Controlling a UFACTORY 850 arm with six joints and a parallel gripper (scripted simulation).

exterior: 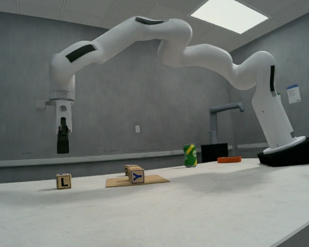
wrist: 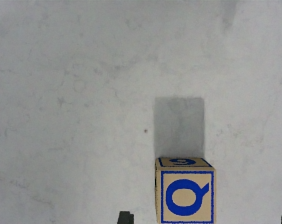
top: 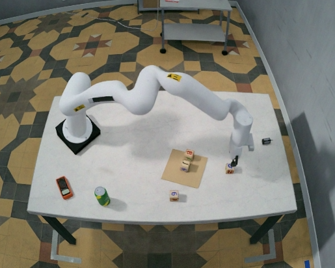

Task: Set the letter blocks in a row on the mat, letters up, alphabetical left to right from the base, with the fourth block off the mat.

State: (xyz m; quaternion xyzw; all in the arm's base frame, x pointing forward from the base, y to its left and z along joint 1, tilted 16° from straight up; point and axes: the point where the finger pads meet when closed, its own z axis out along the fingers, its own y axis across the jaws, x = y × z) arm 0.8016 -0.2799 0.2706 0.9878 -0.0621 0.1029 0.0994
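My hand is 100 mm above the Q block. Also, from my hand: tan mat (240 mm behind, 120 mm below, 50 mm to the left); small black object (290 mm ahead, 150 mm to the left, 110 mm below); J block (240 mm behind, 100 mm below, 50 mm to the left).
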